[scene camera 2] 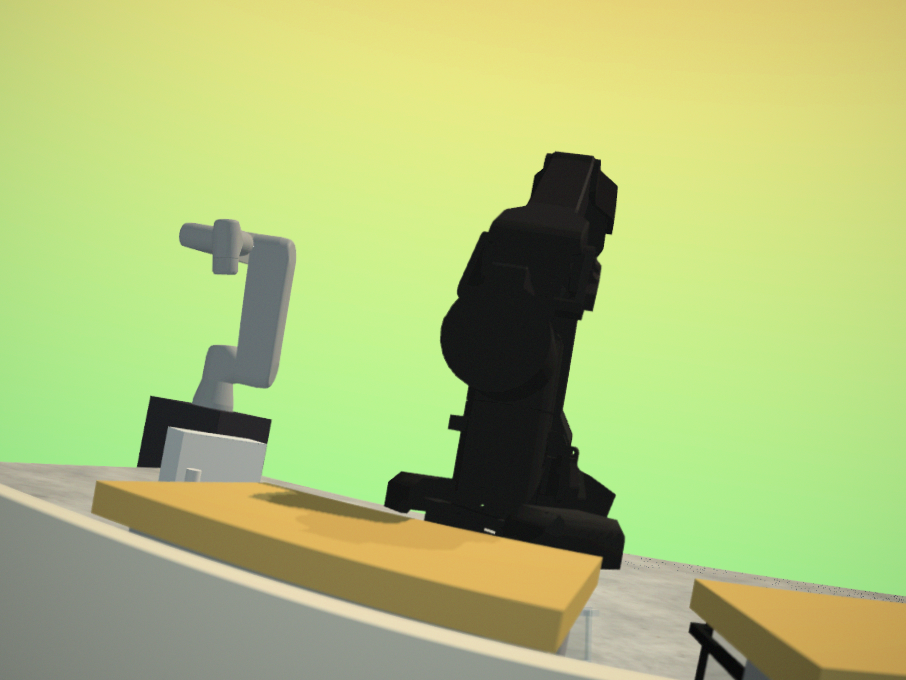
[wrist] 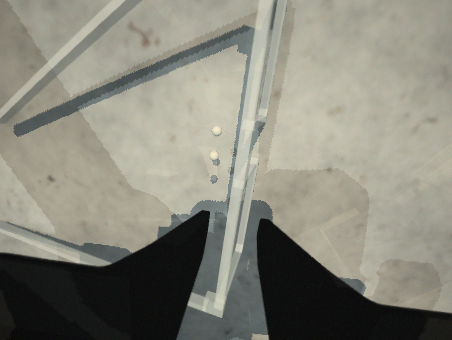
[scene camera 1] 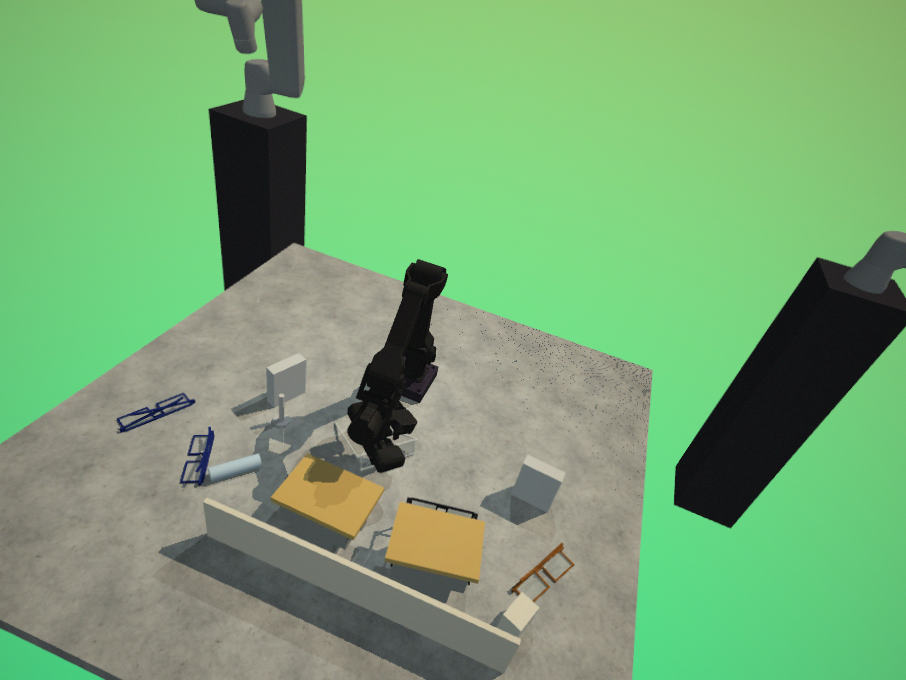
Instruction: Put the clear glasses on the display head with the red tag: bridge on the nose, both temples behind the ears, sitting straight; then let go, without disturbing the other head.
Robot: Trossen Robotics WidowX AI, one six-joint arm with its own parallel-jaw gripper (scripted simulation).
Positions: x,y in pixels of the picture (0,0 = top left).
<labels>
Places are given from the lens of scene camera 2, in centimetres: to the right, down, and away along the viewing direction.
low wall [scene camera 2: 86,593]: -10, 7, 16
</labels>
